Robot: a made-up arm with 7 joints.
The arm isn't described. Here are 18 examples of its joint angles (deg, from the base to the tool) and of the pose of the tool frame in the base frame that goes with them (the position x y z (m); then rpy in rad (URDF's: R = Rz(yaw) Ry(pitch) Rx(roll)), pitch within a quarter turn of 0, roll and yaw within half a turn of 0).
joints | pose
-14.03 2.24 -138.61 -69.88 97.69 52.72 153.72 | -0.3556 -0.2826 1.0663 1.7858 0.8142 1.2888
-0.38 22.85 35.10 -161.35 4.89 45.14 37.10 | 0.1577 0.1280 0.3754 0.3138 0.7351 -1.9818
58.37 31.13 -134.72 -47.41 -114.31 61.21 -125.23 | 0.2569 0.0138 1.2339 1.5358 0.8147 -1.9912
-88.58 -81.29 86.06 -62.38 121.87 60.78 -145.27 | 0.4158 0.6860 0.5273 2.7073 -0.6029 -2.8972
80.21 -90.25 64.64 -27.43 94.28 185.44 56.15 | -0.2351 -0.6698 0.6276 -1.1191 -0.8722 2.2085
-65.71 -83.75 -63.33 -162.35 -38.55 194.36 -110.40 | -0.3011 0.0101 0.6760 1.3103 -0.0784 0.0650
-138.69 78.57 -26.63 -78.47 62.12 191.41 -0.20 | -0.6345 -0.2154 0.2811 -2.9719 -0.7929 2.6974
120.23 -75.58 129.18 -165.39 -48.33 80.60 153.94 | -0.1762 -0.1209 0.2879 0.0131 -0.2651 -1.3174
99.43 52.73 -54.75 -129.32 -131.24 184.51 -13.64 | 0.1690 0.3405 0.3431 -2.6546 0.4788 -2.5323
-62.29 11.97 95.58 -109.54 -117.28 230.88 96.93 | 0.2718 0.1703 0.8036 -2.6665 -1.1264 1.0812
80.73 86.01 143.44 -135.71 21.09 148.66 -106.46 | -0.2816 0.2514 0.8267 1.2651 -0.6219 0.0221
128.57 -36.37 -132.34 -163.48 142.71 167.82 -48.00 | 0.1662 -0.0785 0.3821 3.0783 0.5788 -1.8564
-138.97 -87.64 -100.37 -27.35 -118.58 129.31 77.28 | 0.4120 0.7107 0.4947 -2.6878 -0.7928 -0.0912
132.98 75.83 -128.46 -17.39 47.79 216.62 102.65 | -0.4396 0.4573 0.6893 -0.2687 -1.0660 -0.0638
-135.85 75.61 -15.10 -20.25 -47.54 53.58 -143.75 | -0.6636 -0.4937 0.4479 -1.9065 0.2424 -0.1243
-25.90 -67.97 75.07 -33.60 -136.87 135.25 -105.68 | -0.4667 0.5826 0.7441 0.0710 -0.7179 -0.3183
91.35 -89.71 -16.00 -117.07 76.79 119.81 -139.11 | 0.2041 -0.2633 0.9257 0.9540 0.1751 -2.1863
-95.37 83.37 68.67 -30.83 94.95 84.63 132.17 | 0.1716 -0.8342 0.4527 0.1967 0.2177 1.1901
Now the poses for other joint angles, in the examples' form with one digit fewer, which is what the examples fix.
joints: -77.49 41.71 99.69 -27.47 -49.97 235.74 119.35
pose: 0.170 -0.351 0.971 0.312 0.097 -1.468
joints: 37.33 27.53 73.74 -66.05 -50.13 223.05 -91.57
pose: 0.063 0.395 0.976 0.546 0.402 -3.059
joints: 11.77 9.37 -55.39 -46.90 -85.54 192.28 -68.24
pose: 0.371 -0.075 1.050 0.184 0.943 -0.163
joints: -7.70 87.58 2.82 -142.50 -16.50 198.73 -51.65
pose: 0.293 0.013 0.045 -2.571 0.088 1.056
